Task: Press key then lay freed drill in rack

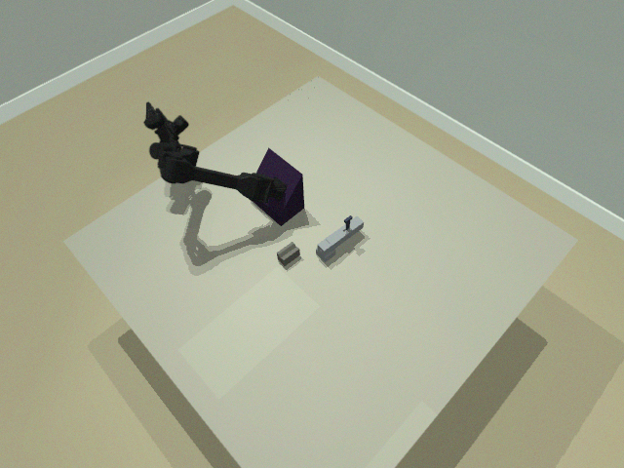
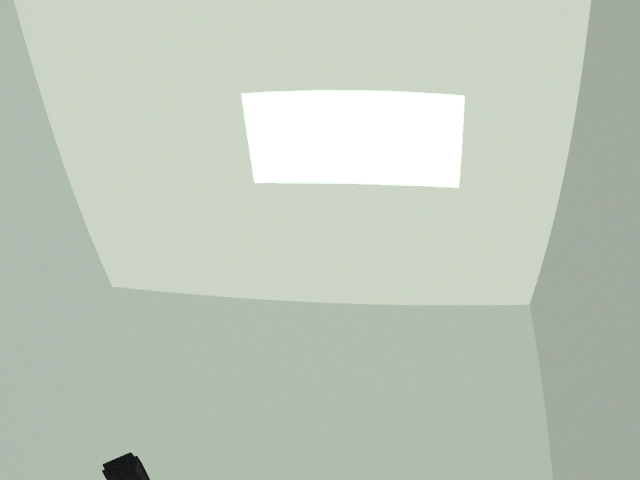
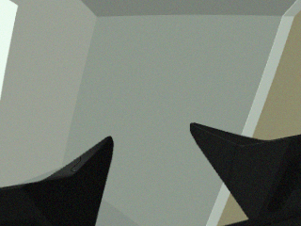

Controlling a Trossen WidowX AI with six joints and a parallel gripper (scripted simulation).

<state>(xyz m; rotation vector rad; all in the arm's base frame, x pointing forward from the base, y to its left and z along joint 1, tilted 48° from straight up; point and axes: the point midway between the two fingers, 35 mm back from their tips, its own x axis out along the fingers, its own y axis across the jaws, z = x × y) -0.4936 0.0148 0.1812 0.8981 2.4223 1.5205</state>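
My gripper tip is now 790 mm short of the dark blue key, 190 mm to the right of it and 160 mm above it. The rest, counted from my gripper tip: drill (790 mm ahead, 130 mm to the left, 200 mm below); then dark grey block (700 mm ahead, 10 mm to the right, 230 mm below); then grey housing block (790 mm ahead, 150 mm to the left, 210 mm below).
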